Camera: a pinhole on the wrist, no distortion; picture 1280 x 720 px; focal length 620.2 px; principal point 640.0 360.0 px. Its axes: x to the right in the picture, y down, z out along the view. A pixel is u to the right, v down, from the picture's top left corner.
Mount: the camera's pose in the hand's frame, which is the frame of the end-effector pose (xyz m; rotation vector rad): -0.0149 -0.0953 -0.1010 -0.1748 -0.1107 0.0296
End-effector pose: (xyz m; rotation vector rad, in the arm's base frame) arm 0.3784 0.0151 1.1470 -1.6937 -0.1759 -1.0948
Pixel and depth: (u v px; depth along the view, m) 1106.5 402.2 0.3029
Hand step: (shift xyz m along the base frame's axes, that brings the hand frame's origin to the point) 0.2162 0.1157 0.1348
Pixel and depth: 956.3 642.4 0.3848
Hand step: 0.3173 0.1026 -0.0108
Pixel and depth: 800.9 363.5 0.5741
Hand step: 0.3189 0.3590 0.0330
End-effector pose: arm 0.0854 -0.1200 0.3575 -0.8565 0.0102 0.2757
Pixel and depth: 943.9 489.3 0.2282
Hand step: 0.0555 0.1075 0.0782
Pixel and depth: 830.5 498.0 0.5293
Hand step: 0.0110 0.4024 0.1741
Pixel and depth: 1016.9 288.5 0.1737
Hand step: 0.0796 0.0289 0.1070
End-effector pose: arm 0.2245 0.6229 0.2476 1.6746 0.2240 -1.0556
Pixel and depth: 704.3 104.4 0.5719
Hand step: -0.4148 -0.3367 -0.1502
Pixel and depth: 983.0 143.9 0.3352
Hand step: -0.1515 -0.2176 -0.2007
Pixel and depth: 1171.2 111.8 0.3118
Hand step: -0.1010 -0.2327 -0.2677
